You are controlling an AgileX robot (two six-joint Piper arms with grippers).
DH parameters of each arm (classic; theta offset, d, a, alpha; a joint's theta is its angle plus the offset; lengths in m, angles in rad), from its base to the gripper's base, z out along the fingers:
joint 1: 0 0.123 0 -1.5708
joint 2: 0.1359 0 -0.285 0
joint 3: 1.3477 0 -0.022 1.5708
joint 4: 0 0.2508 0 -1.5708
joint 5: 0 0 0.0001 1.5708
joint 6: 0 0.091 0 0
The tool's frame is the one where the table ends.
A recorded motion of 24 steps. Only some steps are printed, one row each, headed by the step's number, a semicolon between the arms.
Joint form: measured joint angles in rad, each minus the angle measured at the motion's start. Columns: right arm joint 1, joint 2, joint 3, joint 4, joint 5, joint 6; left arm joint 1, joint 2, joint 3, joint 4, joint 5, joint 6.
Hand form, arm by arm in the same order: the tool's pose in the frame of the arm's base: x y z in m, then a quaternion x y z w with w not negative. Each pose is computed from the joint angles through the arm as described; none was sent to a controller.
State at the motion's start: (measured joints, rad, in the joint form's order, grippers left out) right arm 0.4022 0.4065 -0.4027 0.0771 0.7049 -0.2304; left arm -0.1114 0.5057 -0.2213 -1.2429 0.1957 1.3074
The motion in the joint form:
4: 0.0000 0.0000 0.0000 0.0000 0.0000 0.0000; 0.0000 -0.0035 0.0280 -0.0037 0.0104 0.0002
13: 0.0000 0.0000 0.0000 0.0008 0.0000 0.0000; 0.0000 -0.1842 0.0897 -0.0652 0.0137 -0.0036
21: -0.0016 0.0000 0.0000 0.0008 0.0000 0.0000; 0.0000 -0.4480 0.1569 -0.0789 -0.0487 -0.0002
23: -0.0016 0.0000 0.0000 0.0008 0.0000 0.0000; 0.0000 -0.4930 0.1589 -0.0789 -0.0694 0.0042
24: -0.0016 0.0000 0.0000 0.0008 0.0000 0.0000; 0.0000 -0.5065 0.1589 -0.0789 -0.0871 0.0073
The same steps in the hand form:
4: 0.0699 0.0347 0.2600 -0.26249 0.84927 0.07467 0.45194; 0.1035 -0.0294 0.2337 0.12932 0.78911 -0.09114 0.59353
13: 0.0699 0.0347 0.2600 -0.26234 0.84931 0.07504 0.45191; 0.0815 -0.0276 0.2310 0.10801 0.75188 -0.11216 0.64065
21: 0.0700 0.0346 0.2600 -0.26166 0.84952 0.07468 0.45197; 0.0561 -0.0194 0.2284 0.08570 0.68136 -0.09348 0.72088
23: 0.0700 0.0346 0.2600 -0.26166 0.84952 0.07468 0.45197; 0.0518 -0.0171 0.2307 0.07981 0.66432 -0.08521 0.73828
24: 0.0700 0.0346 0.2600 -0.26166 0.84952 0.07468 0.45197; 0.0507 -0.0154 0.2318 0.07429 0.65819 -0.07855 0.74505

